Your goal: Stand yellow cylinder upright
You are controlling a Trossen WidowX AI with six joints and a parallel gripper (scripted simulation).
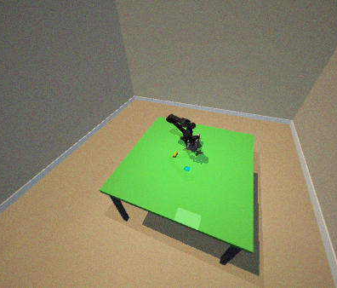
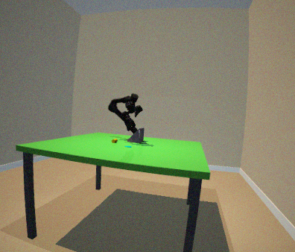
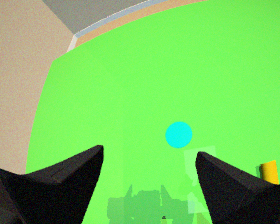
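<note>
My gripper tip is 22 cm above the yellow tall cylinder, 17 cm to the left of it and 4 cm past it. From my gripper tip the other things lie so: cyan circle 23 cm below, 8 cm ahead, 1 cm to the left.
</note>
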